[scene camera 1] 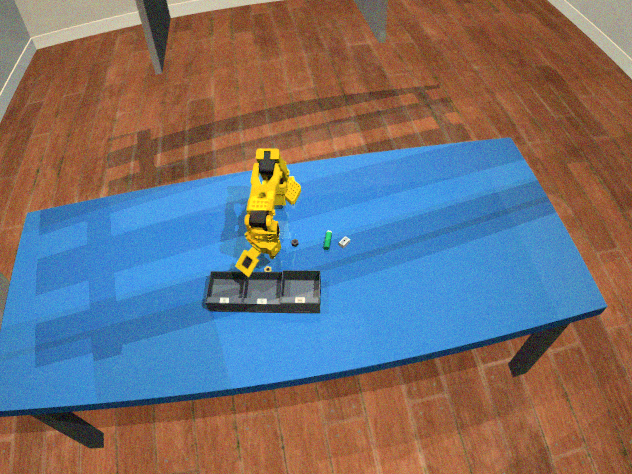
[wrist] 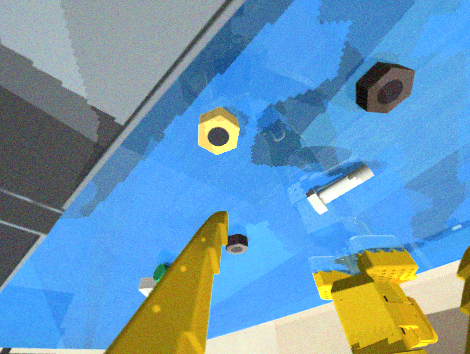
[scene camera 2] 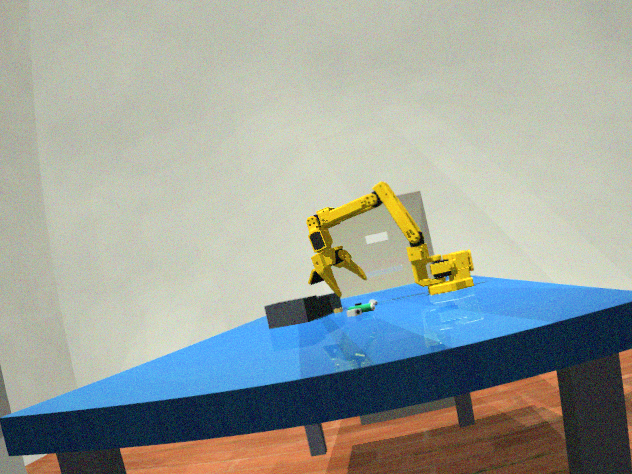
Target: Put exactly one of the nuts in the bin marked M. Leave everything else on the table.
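Pixels of known places: end effector, tool point: (scene camera 1: 271, 256) (wrist: 227, 223) (scene camera 2: 340, 294); arm's base, origin of the base link: (scene camera 1: 281, 199) (wrist: 348, 267) (scene camera 2: 442, 292).
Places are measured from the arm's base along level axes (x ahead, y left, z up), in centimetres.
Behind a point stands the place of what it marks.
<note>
A yellow nut (scene camera 1: 268, 268) @(x 21.7, y -5.8, z 0.9 cm) (scene camera 2: 337, 310) @(x 21.9, y -5.2, z 0.5 cm) (wrist: 218, 115) @(x 22.3, y -6.7, z 0.8 cm) lies on the table close beside the black three-compartment bin row (scene camera 1: 262, 308) @(x 32.6, y -8.4, z 1.9 cm) (scene camera 2: 285, 314) @(x 31.1, y 4.7, z 2.3 cm). In the wrist view, a large dark nut (wrist: 369, 95) @(x 18.2, y -10.7, z 0.8 cm) is at the upper right. A small dark nut (scene camera 1: 295, 242) @(x 15.3, y 1.5, z 0.8 cm) (wrist: 237, 239) @(x 15.6, y 0.7, z 0.5 cm) appears just past the fixed jaw tip. The white compartment labels are too blurred to read. My gripper (scene camera 2: 352, 287) @(x 20.5, y -4.6, z 3.8 cm) (wrist: 345, 235) is open and empty, jaws pointing down above the table near the bins. In the wrist view the moving jaw shows at the right edge. The arm hides the large dark nut in scene camera 1.
A white bolt (wrist: 345, 185) @(x 14.4, y -7.4, z 0.8 cm) lies on the blue table (scene camera 1: 433, 285) @(x 33.4, y 30.9, z 0.0 cm) between the large dark nut and the arm's base. A green cylinder (scene camera 1: 327, 239) @(x 16.4, y 9.2, z 1.4 cm) (scene camera 2: 360, 308) (wrist: 160, 271) @(x 18.4, y 8.3, z 0.7 cm) and a white block (scene camera 1: 344, 241) @(x 17.6, y 13.1, z 1.1 cm) (scene camera 2: 353, 312) @(x 17.4, y 14.3, z 0.7 cm) (wrist: 146, 286) @(x 18.2, y 12.2, z 0.9 cm) lie beyond the small dark nut.
</note>
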